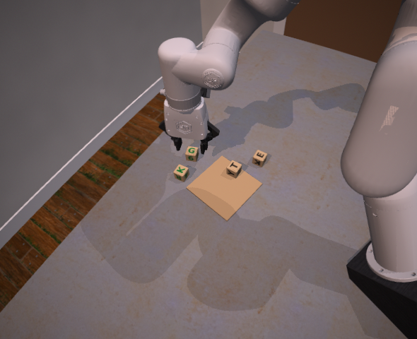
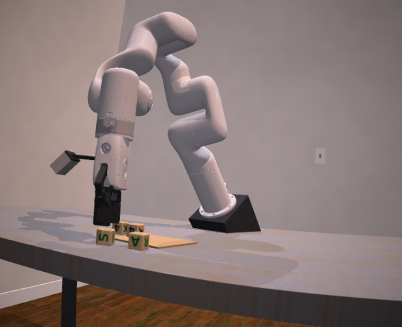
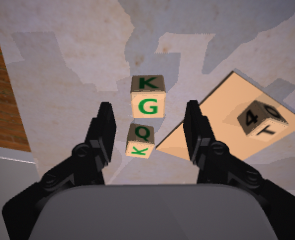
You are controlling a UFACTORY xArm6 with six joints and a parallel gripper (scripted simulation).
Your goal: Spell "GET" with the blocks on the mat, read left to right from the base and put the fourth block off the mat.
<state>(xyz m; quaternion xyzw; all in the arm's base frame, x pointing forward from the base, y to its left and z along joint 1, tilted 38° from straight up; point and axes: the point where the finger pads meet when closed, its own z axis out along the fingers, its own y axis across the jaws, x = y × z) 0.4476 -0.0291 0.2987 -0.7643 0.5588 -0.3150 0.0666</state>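
My hand is 40 mm above the G block. Also, from my hand: tan mat 120 mm behind, 50 mm to the left, 50 mm below; E block 180 mm behind, 60 mm to the right, 40 mm below; T block 130 mm behind, 10 mm to the left, 40 mm below.
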